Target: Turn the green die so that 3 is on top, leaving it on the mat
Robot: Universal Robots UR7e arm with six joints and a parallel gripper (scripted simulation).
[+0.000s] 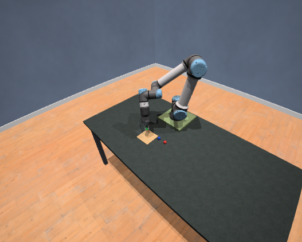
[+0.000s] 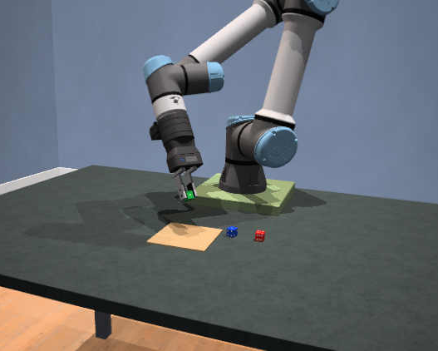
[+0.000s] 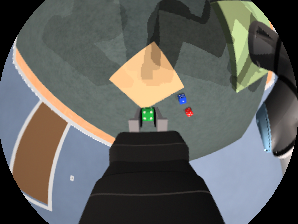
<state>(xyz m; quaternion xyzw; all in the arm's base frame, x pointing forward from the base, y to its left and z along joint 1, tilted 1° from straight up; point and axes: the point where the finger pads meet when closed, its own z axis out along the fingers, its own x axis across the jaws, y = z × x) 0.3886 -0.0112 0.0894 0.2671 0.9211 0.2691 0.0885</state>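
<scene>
My gripper is now 1 cm above the green die. Also, from my hand: red die (6 cm behind, 16 cm to the left, 10 cm below); tan mat (11 cm below); blue die (6 cm behind, 9 cm to the left, 10 cm below).
</scene>
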